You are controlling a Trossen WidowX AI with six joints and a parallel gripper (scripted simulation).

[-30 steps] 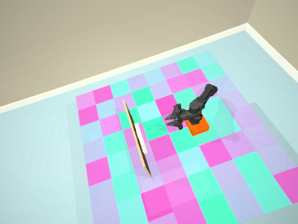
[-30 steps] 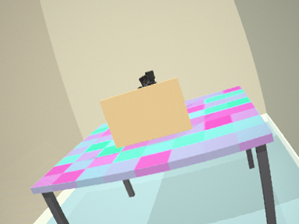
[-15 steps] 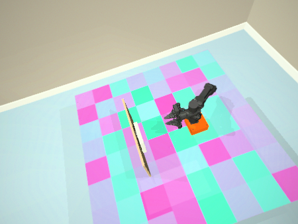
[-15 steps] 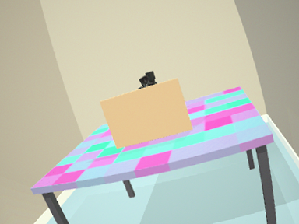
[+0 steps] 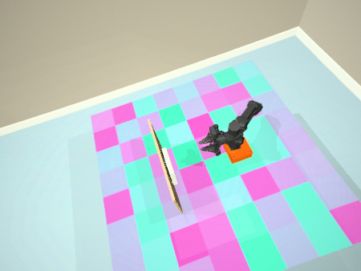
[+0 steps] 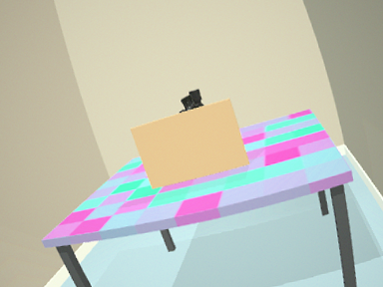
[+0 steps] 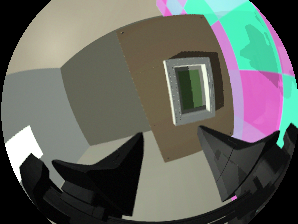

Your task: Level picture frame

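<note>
My gripper tip is now 190 mm short of the picture frame, 90 mm above it and 30 mm to the right of it. The rest, counted from my gripper tip: tan wall panel 200 mm ahead, 100 mm below, 20 mm to the left.
</note>
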